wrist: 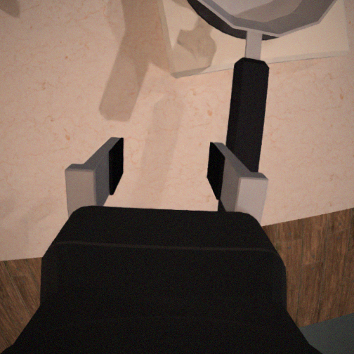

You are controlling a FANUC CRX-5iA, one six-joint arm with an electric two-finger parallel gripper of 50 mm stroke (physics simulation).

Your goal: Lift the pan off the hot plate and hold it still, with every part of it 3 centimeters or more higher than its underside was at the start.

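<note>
The grey pan (280, 22) is cut off by the top edge at the upper right of the view. It rests on the dark round plate of the pale hot plate (320, 50). Its black handle (249, 105) points down the view toward the table's near edge, and its lower end is hidden behind the right finger. My gripper (165, 157) is open with nothing between its fingers. The handle lies to the right of the gap, beyond and partly behind the right finger, not between the fingers.
The pale speckled table top (45, 100) lies under the gripper, with shadows of the arm on it. Its near edge crosses the lower part of the view. The brown wooden floor (320, 265) shows beyond that edge, and a grey-green patch (332, 335) shows at the bottom right.
</note>
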